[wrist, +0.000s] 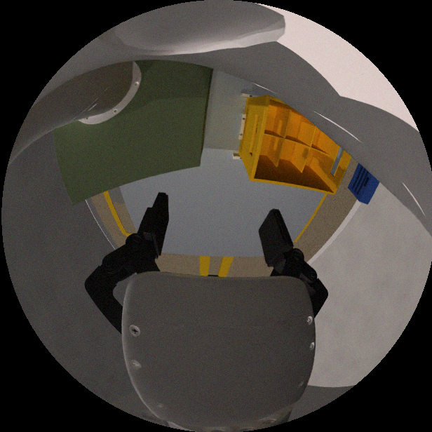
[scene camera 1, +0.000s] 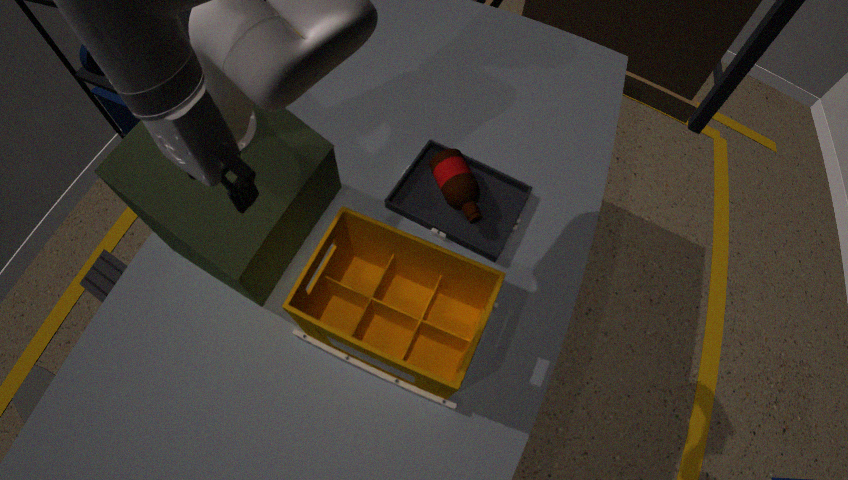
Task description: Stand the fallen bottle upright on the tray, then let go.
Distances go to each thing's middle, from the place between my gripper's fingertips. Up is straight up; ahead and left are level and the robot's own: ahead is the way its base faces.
I see my gripper 22 cm short of the white strip [scene camera 1: 318,344], 3 cm to the left of it and 33 cm above it. From my hand the other things lie so: brown bottle [scene camera 1: 456,181] (14 cm ahead, 37 cm to the left, 31 cm below).
